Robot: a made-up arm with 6 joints.
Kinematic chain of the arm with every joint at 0, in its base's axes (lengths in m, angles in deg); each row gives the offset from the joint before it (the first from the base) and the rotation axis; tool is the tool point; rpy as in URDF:
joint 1: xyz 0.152 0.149 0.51 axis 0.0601 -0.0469 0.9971
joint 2: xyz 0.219 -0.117 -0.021 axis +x
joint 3: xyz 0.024 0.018 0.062 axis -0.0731 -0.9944 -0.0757
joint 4: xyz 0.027 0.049 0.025 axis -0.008 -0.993 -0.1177
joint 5: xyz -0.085 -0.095 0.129 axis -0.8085 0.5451 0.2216
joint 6: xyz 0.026 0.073 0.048 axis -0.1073 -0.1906 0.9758
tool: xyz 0.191 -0.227 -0.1 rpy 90 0 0
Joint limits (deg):
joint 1: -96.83..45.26
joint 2: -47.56..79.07
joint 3: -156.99..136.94
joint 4: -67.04..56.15
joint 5: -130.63..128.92
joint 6: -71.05..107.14
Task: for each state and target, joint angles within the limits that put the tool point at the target. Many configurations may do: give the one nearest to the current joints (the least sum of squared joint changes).
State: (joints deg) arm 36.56 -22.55 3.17 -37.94 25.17 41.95
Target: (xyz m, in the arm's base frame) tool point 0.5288 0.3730 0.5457
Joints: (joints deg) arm 26.37 5.73 22.06 -29.77 34.83 71.08
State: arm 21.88 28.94 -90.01 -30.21 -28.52 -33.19
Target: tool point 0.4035 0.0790 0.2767
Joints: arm 14.17 34.87 -98.26 -33.66 -29.21 2.25
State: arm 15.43 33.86 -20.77 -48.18 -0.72 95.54
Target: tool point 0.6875 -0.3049 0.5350
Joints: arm -33.73 35.08 -24.04 -46.69 -46.42 75.55
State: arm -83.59 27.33 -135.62 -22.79 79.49 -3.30
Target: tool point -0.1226 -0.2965 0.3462
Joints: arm -90.15 16.68 -112.98 -3.88 74.10 -37.57
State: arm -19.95 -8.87 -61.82 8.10 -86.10 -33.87
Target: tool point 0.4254 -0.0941 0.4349
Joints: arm -7.20 2.38 -66.25 5.90 -93.12 -23.30
